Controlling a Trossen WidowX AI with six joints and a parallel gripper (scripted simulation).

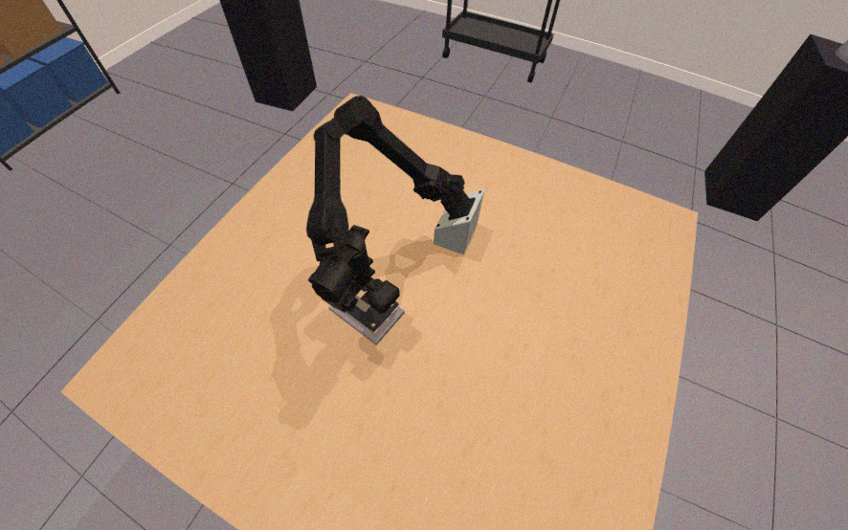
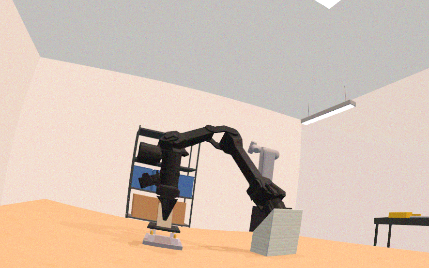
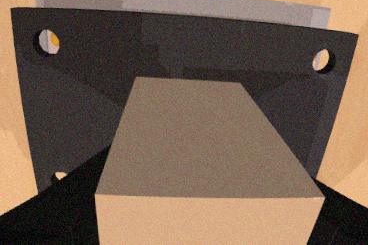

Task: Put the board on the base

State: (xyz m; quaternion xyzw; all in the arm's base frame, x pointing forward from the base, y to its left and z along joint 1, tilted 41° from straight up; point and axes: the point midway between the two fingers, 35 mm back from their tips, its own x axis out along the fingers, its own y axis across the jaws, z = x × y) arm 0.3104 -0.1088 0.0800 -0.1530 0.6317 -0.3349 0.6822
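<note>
Right now my gripper tip is right at the black board. Also, from my gripper tip: grey base 70 mm below.
</note>
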